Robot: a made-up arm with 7 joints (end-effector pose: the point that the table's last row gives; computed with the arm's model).
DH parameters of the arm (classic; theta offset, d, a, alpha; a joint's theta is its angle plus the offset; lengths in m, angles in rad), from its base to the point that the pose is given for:
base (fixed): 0 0 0 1.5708
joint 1: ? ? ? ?
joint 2: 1.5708 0 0 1.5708
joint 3: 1.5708 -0.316 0 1.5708
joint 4: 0 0 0 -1.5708
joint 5: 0 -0.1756 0 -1.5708
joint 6: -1.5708 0 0 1.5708
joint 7: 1.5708 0 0 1.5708
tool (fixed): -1.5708 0 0 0
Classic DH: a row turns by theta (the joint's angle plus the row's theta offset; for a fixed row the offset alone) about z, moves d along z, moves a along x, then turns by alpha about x.
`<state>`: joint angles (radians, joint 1 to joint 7).
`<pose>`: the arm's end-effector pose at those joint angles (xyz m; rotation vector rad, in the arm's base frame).
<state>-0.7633 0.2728 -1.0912 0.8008 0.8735 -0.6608 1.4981</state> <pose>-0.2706 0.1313 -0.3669 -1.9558 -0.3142 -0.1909</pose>
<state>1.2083 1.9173 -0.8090 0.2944 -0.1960 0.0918 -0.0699</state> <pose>-0.1088 0.5887 0.0789 1.8639 -0.0392 0.2459</pose>
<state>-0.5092 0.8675 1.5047 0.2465 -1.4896 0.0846 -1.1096</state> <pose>-0.1349 0.5195 -0.2475 2.1775 0.3628 -0.5444</pose>
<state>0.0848 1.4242 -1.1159 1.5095 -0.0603 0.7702 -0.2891</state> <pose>0.0940 0.4212 -0.1962 1.1572 -0.0609 -1.3152</pose>
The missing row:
joint 1: 1.5708 -0.1209 0 1.5708
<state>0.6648 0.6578 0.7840 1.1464 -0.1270 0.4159 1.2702</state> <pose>0.2361 0.4477 -0.1176 -0.1452 -1.5668 -0.2322</pose>
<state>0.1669 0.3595 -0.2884 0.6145 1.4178 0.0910 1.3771</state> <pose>0.1688 0.2556 -0.4180 -1.4933 -1.2641 0.3483</pose>
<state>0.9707 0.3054 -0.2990 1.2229 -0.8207 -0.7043 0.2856</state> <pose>0.3970 0.1875 -0.0805 0.8788 -2.1480 -1.7064</pose>
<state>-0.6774 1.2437 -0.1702 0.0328 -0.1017 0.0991 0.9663</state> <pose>-0.0951 0.5860 -0.1273 0.2593 0.9454 -0.1612</pose>
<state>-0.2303 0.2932 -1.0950 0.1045 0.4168 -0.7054 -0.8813</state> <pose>-0.1001 0.2471 -0.4638 0.7066 -0.7088 -0.4672</pose>
